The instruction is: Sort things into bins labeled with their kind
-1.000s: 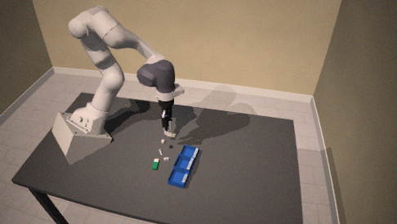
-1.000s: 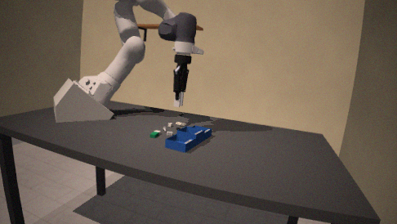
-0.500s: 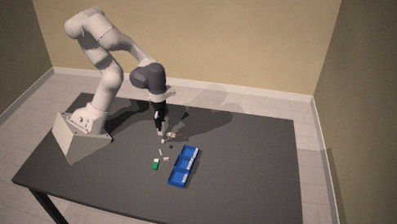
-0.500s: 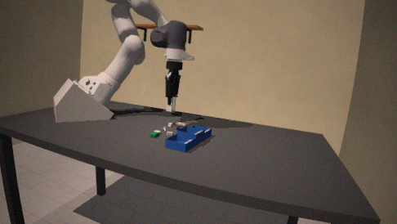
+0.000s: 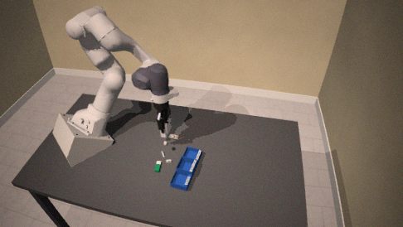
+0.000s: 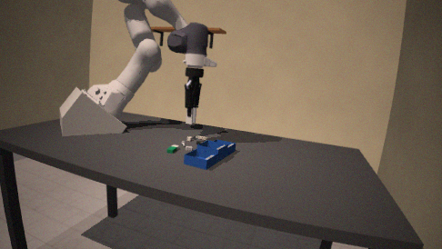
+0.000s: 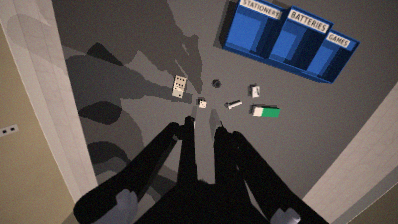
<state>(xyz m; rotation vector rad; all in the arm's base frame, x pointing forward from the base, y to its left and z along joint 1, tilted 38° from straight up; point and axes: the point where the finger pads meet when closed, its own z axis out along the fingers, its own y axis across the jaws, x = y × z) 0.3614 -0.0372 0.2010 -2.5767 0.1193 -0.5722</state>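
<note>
The white die lies 10 cm below my hand. Round my hand: white bolt 1 cm ahead, 8 cm to the right, 10 cm below; white domino 3 cm ahead, 7 cm to the left, 11 cm below; dark round thing 5 cm ahead, 3 cm to the right, 11 cm below.
</note>
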